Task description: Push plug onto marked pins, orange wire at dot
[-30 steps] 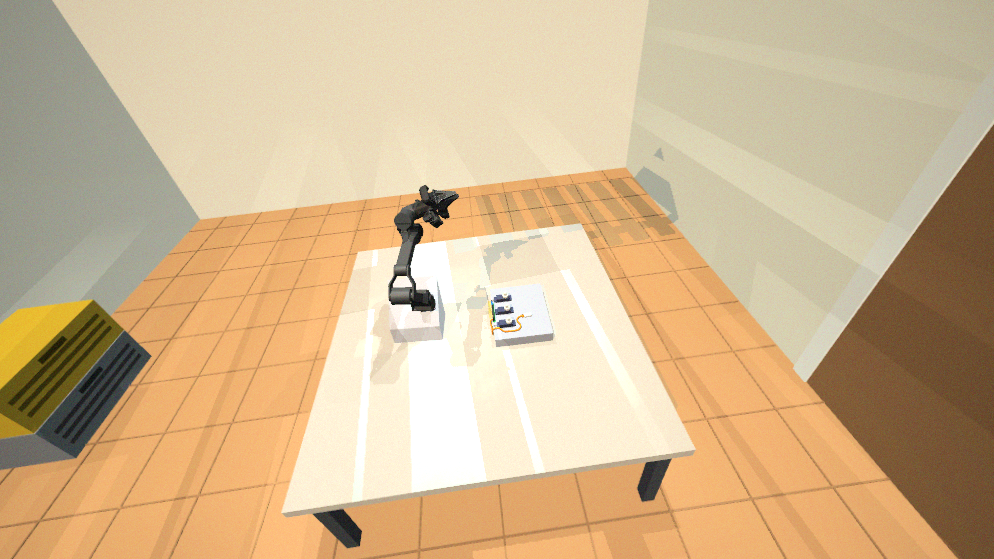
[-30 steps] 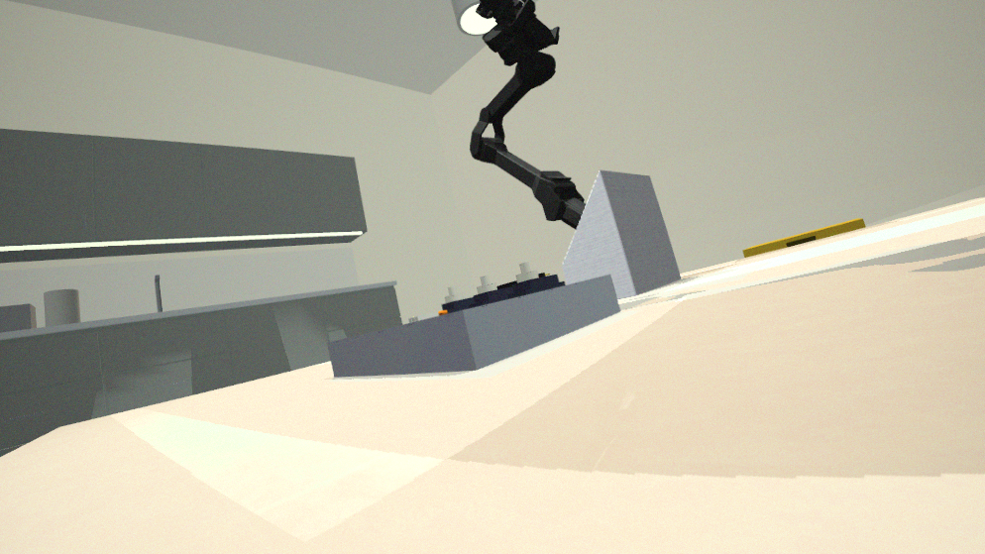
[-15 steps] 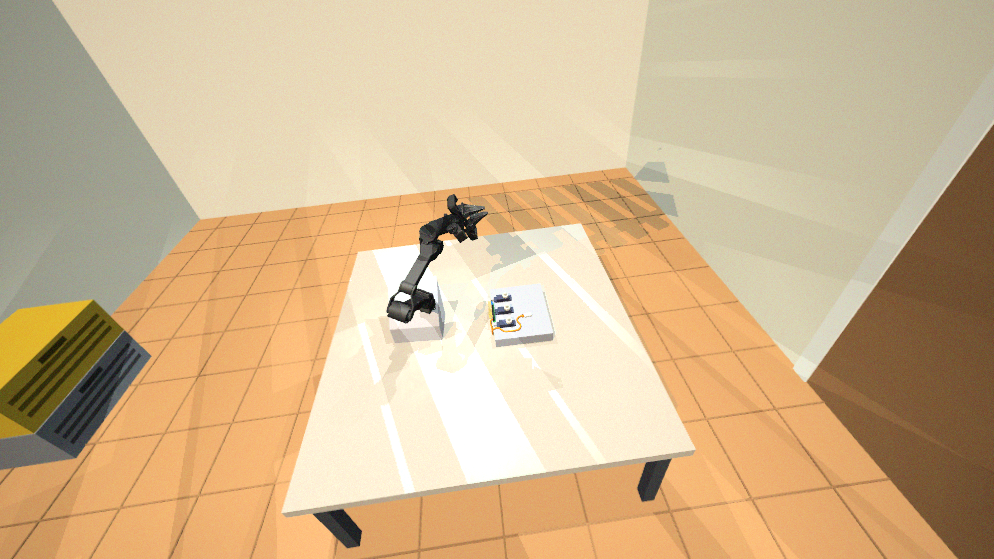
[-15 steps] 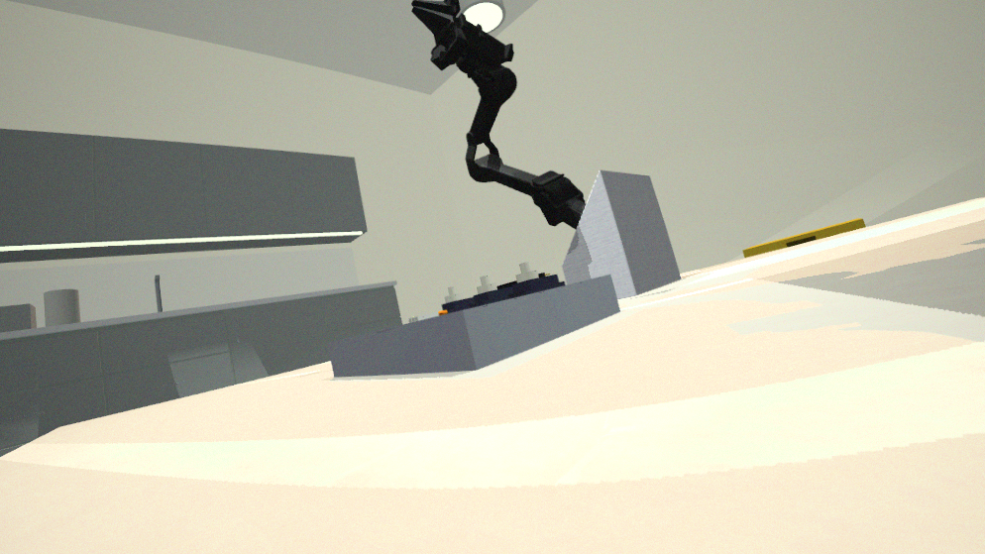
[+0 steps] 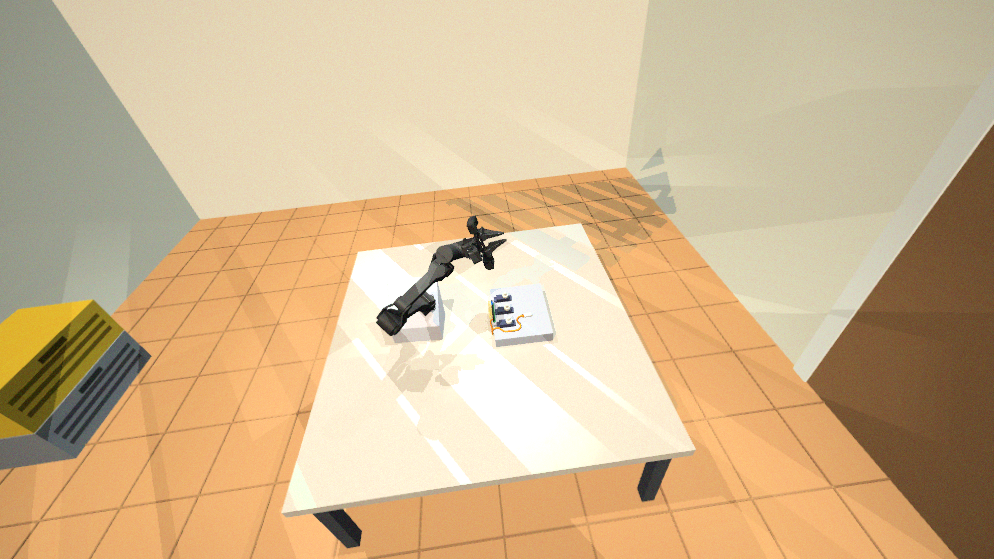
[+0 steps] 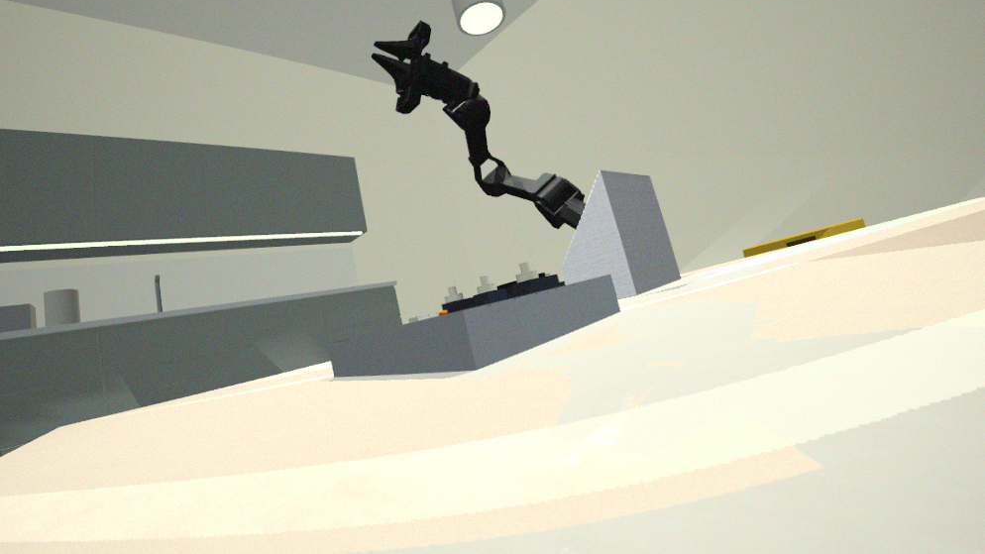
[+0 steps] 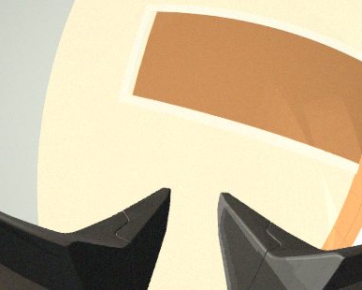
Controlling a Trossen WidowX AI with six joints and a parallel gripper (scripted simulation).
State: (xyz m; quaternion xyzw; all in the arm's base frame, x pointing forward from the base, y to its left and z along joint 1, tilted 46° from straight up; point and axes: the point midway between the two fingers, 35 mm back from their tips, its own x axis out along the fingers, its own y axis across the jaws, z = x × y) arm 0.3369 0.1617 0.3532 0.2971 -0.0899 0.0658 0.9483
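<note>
My gripper tip is now 90 mm short of the grey-white holder, 140 mm to the right of it and 530 mm above it. Round my gripper tip: blue band: 70 mm behind, 180 mm to the left, 480 mm below.
</note>
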